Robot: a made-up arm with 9 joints. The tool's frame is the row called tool.
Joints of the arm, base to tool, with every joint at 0 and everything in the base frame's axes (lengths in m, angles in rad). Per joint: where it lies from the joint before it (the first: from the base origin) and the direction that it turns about. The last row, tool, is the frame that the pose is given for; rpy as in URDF.
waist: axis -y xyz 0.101 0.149 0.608
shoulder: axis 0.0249 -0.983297 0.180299 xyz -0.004 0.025 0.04
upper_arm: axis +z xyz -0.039 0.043 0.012
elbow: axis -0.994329 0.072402 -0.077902 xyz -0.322 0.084 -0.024
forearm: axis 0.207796 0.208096 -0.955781 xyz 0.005 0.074 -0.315
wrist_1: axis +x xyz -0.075 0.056 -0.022
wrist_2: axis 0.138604 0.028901 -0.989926 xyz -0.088 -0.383 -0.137
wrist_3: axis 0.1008 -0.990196 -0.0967 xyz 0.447 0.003 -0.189
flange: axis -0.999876 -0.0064 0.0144 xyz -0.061 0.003 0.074
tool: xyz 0.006 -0.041 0.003 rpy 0 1.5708 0
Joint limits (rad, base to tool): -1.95..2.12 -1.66..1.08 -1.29..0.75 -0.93..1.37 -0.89..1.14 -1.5..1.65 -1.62..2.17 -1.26..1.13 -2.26..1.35
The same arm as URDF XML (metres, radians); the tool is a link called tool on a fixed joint. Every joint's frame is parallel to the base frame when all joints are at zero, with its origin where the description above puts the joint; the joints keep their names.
<robot name="arm">
<link name="base"/>
<link name="link1"/>
<link name="link2"/>
<link name="link3"/>
<link name="link4"/>
<link name="link5"/>
<link name="link6"/>
<link name="link7"/>
<link name="link8"/>
<link name="link9"/>
<link name="tool"/>
<joint name="waist" type="revolute"><parent link="base"/><child link="link1"/><origin xyz="0.101 0.149 0.608"/><axis xyz="0 -1 0"/><limit lower="-1.95" upper="2.12"/></joint>
<joint name="shoulder" type="revolute"><parent link="link1"/><child link="link2"/><origin xyz="-0.004 0.025 0.04"/><axis xyz="0.0249 -0.983297 0.180299"/><limit lower="-1.66" upper="1.08"/></joint>
<joint name="upper_arm" type="revolute"><parent link="link2"/><child link="link3"/><origin xyz="-0.039 0.043 0.012"/><axis xyz="0 0 1"/><limit lower="-1.29" upper="0.75"/></joint>
<joint name="elbow" type="revolute"><parent link="link3"/><child link="link4"/><origin xyz="-0.322 0.084 -0.024"/><axis xyz="-0.994329 0.072402 -0.077902"/><limit lower="-0.93" upper="1.37"/></joint>
<joint name="forearm" type="revolute"><parent link="link4"/><child link="link5"/><origin xyz="0.005 0.074 -0.315"/><axis xyz="0.207796 0.208096 -0.955781"/><limit lower="-0.89" upper="1.14"/></joint>
<joint name="wrist_1" type="revolute"><parent link="link5"/><child link="link6"/><origin xyz="-0.075 0.056 -0.022"/><axis xyz="1 0 0"/><limit lower="-1.5" upper="1.65"/></joint>
<joint name="wrist_2" type="revolute"><parent link="link6"/><child link="link7"/><origin xyz="-0.088 -0.383 -0.137"/><axis xyz="0.138604 0.028901 -0.989926"/><limit lower="-1.62" upper="2.17"/></joint>
<joint name="wrist_3" type="revolute"><parent link="link7"/><child link="link8"/><origin xyz="0.447 0.003 -0.189"/><axis xyz="0.1008 -0.990196 -0.0967"/><limit lower="-1.26" upper="1.13"/></joint>
<joint name="flange" type="revolute"><parent link="link8"/><child link="link9"/><origin xyz="-0.061 0.003 0.074"/><axis xyz="-0.999876 -0.0064 0.0144"/><limit lower="-2.26" upper="1.35"/></joint>
<joint name="tool_joint" type="fixed"><parent link="link9"/><child link="tool"/><origin xyz="0.006 -0.041 0.003" rpy="0 1.5708 0"/></joint>
</robot>

